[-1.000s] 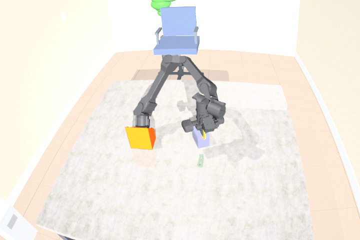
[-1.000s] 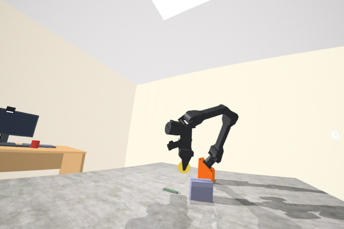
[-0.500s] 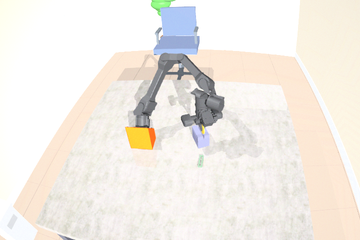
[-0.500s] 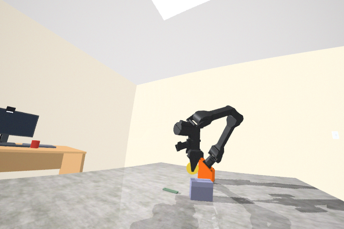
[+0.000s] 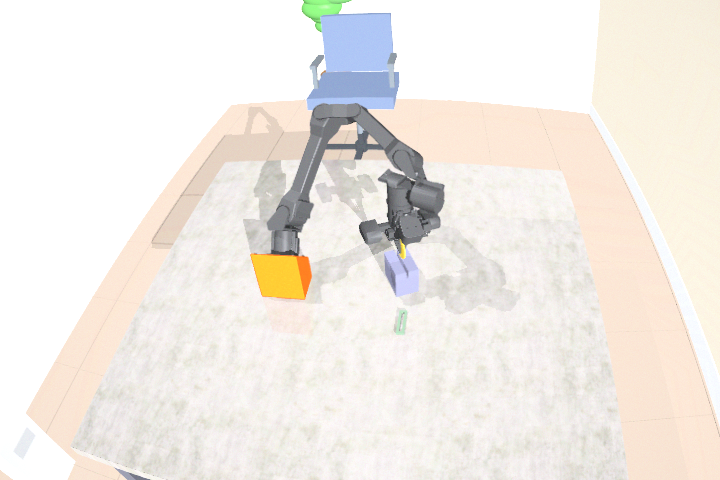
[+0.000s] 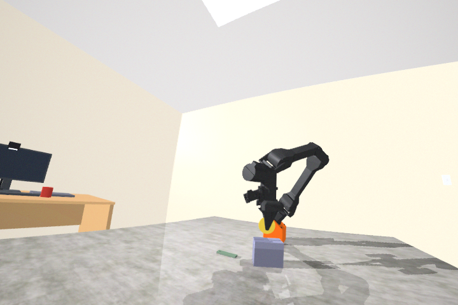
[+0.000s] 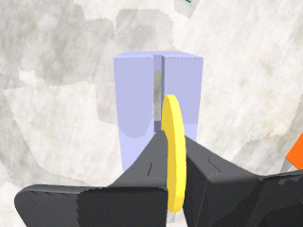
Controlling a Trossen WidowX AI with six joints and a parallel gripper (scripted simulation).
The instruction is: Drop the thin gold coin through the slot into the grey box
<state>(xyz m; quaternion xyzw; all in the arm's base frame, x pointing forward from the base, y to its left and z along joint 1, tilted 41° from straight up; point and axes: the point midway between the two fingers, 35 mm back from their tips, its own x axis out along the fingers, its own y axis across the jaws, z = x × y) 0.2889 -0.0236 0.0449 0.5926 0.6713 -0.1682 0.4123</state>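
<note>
Right now my gripper tip is 2 cm below the gold coin.
</note>
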